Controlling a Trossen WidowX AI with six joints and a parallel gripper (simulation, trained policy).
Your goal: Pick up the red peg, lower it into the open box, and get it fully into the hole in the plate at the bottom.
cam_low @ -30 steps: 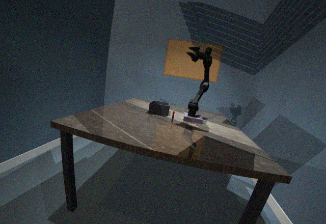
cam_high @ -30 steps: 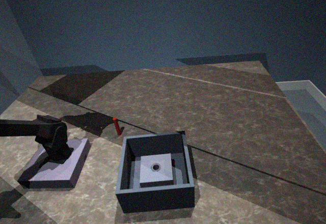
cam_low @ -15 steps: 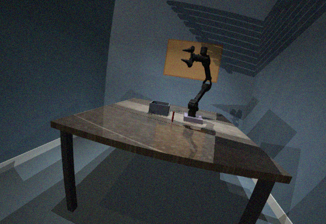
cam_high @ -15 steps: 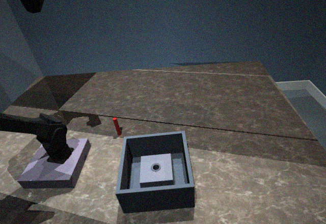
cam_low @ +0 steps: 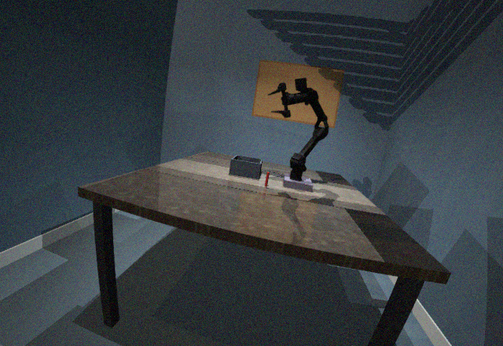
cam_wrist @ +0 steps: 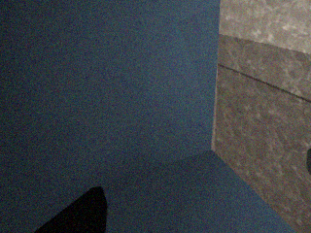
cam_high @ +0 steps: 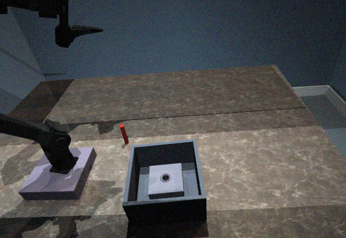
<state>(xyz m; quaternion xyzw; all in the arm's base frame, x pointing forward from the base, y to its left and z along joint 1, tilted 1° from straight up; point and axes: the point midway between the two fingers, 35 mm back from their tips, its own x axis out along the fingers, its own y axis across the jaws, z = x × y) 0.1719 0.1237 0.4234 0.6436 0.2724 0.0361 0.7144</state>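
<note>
My gripper tip is now 60 mm past the red peg, 20 mm to the right of it and 410 mm above it. Round my gripper tip: dark blue box 140 mm ahead, 150 mm to the right, 430 mm below; plate 140 mm ahead, 150 mm to the right, 410 mm below.
</note>
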